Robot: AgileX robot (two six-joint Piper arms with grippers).
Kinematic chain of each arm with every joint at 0, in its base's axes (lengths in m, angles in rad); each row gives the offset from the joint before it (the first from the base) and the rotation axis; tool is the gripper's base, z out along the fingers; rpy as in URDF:
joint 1: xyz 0 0 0.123 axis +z
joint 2: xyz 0 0 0 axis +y
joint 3: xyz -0.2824 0 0.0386 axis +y
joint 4: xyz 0.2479 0 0.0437 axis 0.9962 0 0.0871
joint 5: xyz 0 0 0 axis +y
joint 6: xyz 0.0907 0 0.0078 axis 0.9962 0 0.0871
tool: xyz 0 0 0 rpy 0 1.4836 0
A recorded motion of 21 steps. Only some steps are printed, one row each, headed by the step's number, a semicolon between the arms.
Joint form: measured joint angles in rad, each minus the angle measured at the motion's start. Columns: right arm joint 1, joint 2, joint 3, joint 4, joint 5, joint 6; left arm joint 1, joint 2, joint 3, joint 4, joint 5, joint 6.
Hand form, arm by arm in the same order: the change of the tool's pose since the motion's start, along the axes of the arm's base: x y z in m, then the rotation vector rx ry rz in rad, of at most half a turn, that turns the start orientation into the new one. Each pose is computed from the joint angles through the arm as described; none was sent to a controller.
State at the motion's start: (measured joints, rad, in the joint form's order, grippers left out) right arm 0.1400 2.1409 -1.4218 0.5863 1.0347 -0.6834; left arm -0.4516 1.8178 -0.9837 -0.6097 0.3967 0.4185
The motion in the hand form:
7: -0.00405 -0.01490 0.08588 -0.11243 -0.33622 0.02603; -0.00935 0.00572 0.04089 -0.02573 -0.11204 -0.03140
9: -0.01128 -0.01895 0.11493 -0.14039 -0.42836 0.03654; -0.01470 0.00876 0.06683 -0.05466 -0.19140 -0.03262
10: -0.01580 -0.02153 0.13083 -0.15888 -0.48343 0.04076; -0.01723 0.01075 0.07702 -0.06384 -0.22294 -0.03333
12: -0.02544 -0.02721 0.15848 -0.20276 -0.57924 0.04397; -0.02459 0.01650 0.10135 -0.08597 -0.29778 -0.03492
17: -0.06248 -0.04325 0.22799 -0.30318 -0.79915 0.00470; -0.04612 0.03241 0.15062 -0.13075 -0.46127 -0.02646
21: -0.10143 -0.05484 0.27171 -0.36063 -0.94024 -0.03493; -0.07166 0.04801 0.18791 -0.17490 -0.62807 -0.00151
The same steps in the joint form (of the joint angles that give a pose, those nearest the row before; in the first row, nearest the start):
7: -0.0041 -0.2321 0.0067 -0.1513 -0.1061 0.0000; 0.0019 -0.1316 0.0133 0.0308 0.0105 0.0111
9: -0.0041 -0.3090 0.0066 -0.1933 -0.1172 0.0000; 0.0019 -0.2087 0.0132 0.0336 0.0033 0.0156
10: -0.0041 -0.3515 0.0066 -0.2190 -0.1276 0.0000; 0.0034 -0.2398 0.0132 0.0385 0.0017 0.0162
12: -0.0041 -0.4272 0.0067 -0.2783 -0.1454 0.0096; 0.0087 -0.3156 0.0132 0.0477 0.0011 0.0205
17: -0.0056 -0.6289 0.0073 -0.4260 -0.1694 0.0721; 0.0229 -0.4813 0.0174 0.0708 -0.0058 0.0223
21: -0.0056 -0.7843 0.0204 -0.5168 -0.1709 0.1143; 0.0271 -0.6317 0.0400 0.0829 -0.0554 0.0263

